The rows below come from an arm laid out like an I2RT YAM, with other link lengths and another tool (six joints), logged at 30 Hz.
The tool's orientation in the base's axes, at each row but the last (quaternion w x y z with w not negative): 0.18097, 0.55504, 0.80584, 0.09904; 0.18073, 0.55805, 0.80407, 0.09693; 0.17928, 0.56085, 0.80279, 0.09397; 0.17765, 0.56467, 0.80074, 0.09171; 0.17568, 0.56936, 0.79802, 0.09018; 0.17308, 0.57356, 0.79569, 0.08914
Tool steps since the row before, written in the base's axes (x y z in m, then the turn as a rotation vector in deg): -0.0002, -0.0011, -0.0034, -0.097, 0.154, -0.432; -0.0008, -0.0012, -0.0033, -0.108, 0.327, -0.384; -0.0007, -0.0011, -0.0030, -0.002, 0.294, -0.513; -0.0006, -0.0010, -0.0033, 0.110, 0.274, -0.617; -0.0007, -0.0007, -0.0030, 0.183, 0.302, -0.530; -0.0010, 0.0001, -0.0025, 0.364, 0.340, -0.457
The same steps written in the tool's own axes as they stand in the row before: -0.0003, -0.0018, 0.0031, 0.253, -0.183, 0.350; -0.0003, -0.0023, 0.0028, 0.409, -0.113, 0.294; -0.0003, -0.0021, 0.0025, 0.369, -0.078, 0.455; -0.0002, -0.0020, 0.0029, 0.335, -0.024, 0.596; 0.0001, -0.0019, 0.0025, 0.325, 0.079, 0.542; 0.0008, -0.0017, 0.0019, 0.297, 0.276, 0.541
